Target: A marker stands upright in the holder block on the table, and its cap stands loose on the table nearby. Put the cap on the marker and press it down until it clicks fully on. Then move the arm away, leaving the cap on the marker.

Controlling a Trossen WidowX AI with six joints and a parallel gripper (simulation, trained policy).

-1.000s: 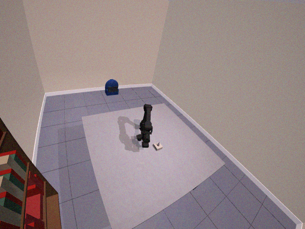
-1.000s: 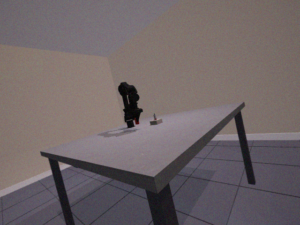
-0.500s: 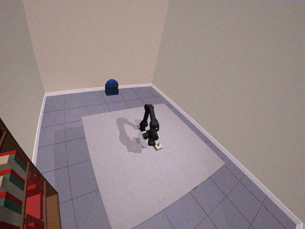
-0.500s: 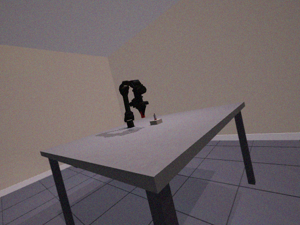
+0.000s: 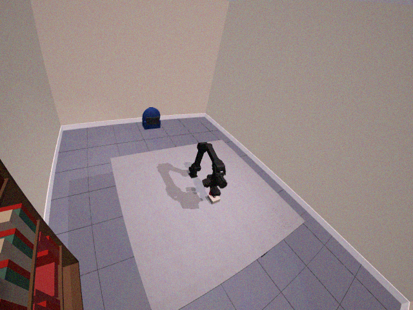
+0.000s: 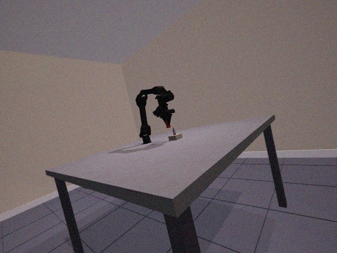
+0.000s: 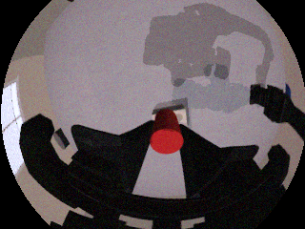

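Right now my gripper tip is 5 cm to the right of the pale holder block and 10 cm above it. Also, from my gripper tip: red cap: 1 cm above.
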